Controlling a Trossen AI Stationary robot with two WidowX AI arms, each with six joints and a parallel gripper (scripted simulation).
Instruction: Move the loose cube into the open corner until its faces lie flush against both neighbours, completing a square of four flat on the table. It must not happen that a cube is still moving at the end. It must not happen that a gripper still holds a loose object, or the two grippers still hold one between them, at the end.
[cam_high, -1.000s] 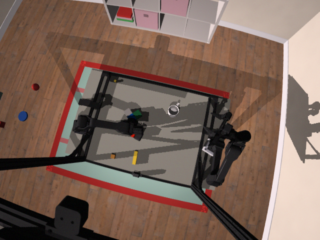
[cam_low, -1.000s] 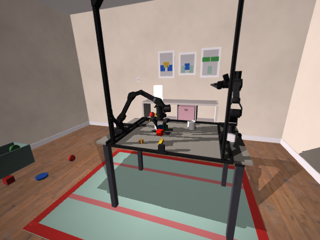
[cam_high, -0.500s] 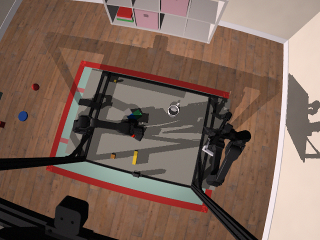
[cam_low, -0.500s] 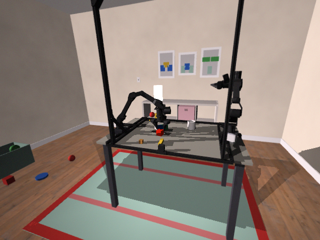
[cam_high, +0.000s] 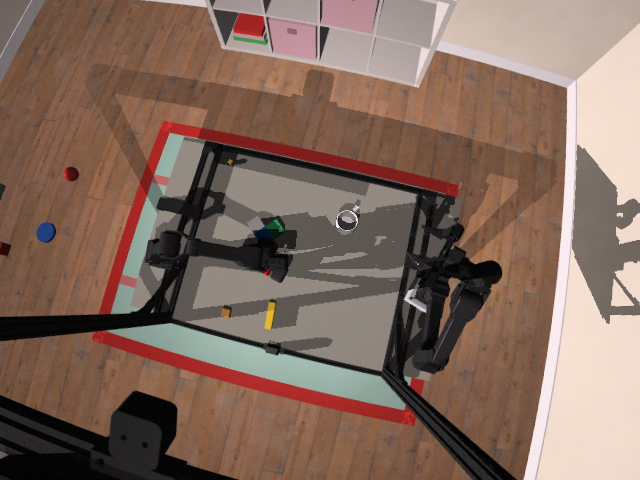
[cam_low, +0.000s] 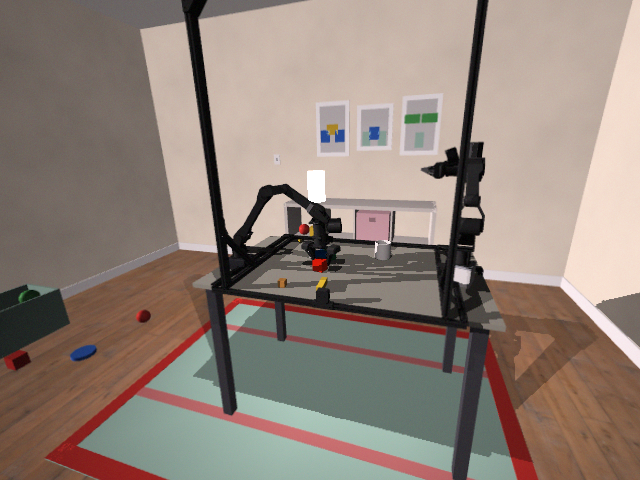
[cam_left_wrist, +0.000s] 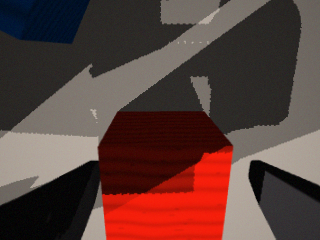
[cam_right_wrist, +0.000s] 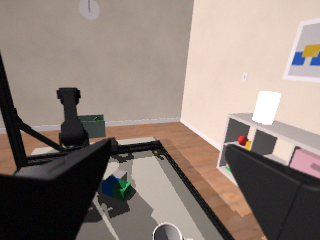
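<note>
The red cube lies 10 mm to the left of my left hand and 40 mm below it. Round my left hand: green cube (150 mm ahead, 10 mm to the right, 40 mm below); blue cube (110 mm ahead, 30 mm to the left, 40 mm below); white cube (150 mm ahead, 60 mm to the left, 40 mm below).
</note>
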